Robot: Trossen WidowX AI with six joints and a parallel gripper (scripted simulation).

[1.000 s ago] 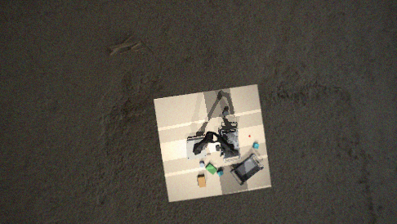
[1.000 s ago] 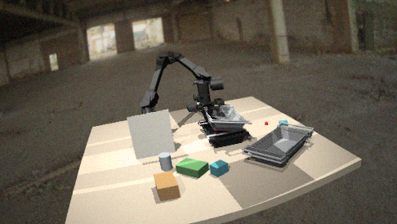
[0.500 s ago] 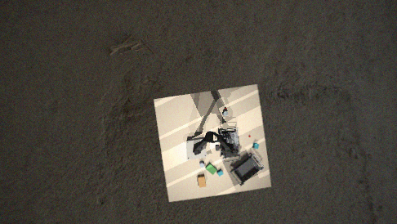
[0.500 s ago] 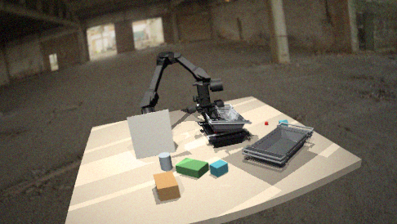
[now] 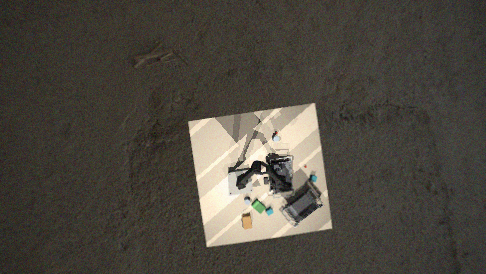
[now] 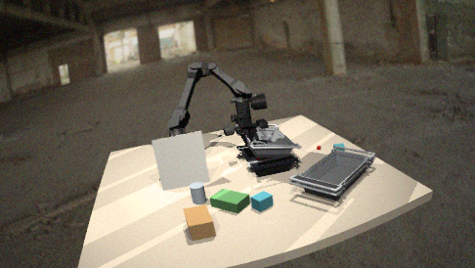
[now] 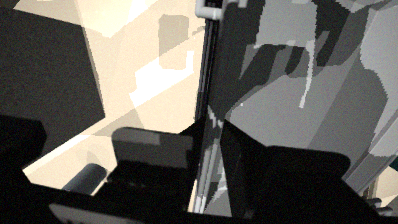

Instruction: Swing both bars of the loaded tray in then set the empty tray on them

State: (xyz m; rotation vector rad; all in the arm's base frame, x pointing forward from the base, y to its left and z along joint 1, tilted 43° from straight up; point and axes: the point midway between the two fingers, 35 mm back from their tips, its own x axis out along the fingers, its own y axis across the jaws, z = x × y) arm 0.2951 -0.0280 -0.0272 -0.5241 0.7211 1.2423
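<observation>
My gripper tip is now 8 cm short of the light grey tray, 2 cm to the left of it and 2 cm below it. The rest, counted from my gripper tip: small red cube (36 cm ahead, 9 cm below, 3 cm to the right); green block (27 cm to the right, 21 cm behind, 8 cm below); orange block (37 cm to the right, 36 cm behind, 7 cm below).
</observation>
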